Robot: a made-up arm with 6 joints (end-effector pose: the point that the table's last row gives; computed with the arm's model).
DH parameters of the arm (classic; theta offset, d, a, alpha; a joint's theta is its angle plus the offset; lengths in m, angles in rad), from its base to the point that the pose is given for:
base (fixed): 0.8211 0 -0.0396 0
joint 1: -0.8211 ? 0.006 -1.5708
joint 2: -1.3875 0 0.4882 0
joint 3: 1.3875 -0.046 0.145 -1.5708
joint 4: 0 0.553 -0.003 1.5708
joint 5: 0 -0.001 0.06 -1.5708
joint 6: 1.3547 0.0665 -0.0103 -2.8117
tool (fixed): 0.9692 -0.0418 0 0
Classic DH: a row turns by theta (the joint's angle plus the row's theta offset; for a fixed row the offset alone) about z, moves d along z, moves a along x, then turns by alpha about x.
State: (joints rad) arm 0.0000 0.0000 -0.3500 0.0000 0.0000 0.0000
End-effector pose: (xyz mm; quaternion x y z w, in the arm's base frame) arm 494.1 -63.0 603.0 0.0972 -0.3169 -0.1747 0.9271
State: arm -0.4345 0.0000 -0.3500 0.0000 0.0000 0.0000
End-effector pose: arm 431.3 -279.2 603.0 0.0266 -0.3304 -0.3704 0.8677
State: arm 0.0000 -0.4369 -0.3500 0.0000 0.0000 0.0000
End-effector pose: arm 473.6 -63.0 827.1 0.1327 -0.5103 -0.1495 0.8364
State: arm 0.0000 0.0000 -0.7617 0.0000 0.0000 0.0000
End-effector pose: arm 677.0 -63.0 819.1 0.1308 -0.4997 -0.1512 0.8428
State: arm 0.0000 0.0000 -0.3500 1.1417 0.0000 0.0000
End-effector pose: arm 467.0 -131.9 593.1 0.0927 -0.2836 -0.6763 0.6734
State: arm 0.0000 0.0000 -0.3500 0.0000 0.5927 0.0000
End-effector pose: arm 434.5 -63.0 558.2 0.0419 -0.0324 -0.1955 0.9793
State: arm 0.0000 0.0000 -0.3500 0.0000 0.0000 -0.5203
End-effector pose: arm 486.7 -59.3 600.3 0.0887 -0.2982 0.0832 0.9467
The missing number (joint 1, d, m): 0.669
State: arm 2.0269 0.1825 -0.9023 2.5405 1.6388 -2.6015
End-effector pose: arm -375.3 629.8 835.5 0.9516 0.0622 0.2861 0.0930
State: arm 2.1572 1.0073 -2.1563 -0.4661 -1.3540 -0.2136
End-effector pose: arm -608.3 813.0 862.1 -0.8955 0.2998 -0.2919 0.1514
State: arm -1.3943 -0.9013 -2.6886 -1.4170 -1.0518 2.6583
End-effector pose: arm -87.3 690.6 1460.2 0.0699 -0.8577 0.3711 0.3488
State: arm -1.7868 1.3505 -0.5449 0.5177 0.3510 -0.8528
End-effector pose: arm -92.0 -141.2 102.0 0.3977 0.1448 -0.7710 0.4759
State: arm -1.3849 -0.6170 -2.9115 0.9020 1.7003 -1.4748
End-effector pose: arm -69.1 469.2 1624.4 -0.4984 -0.4887 0.4101 0.5871
